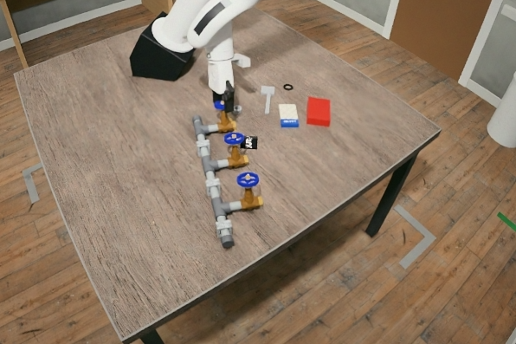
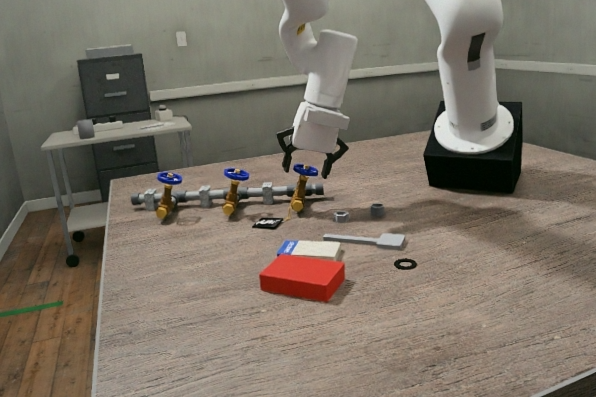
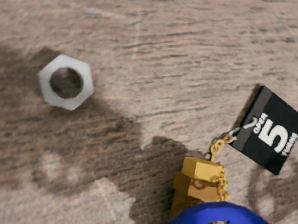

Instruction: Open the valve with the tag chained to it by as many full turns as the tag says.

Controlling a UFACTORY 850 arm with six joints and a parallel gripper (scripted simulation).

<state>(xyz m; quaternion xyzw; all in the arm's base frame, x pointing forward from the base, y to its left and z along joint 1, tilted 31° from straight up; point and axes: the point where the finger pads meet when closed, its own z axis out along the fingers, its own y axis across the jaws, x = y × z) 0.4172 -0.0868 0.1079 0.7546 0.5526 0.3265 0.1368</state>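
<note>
The grey hex nut lies 9 cm to the left of my hand, 9 cm below it and 5 cm behind it. The rest, counted from my hand: grey cap (13 cm behind, 10 cm below, 9 cm to the left); then grey t-shaped tool (23 cm to the left, 10 cm below, 5 cm behind); then black tag (10 cm below, 10 cm ahead, 4 cm to the left).
</note>
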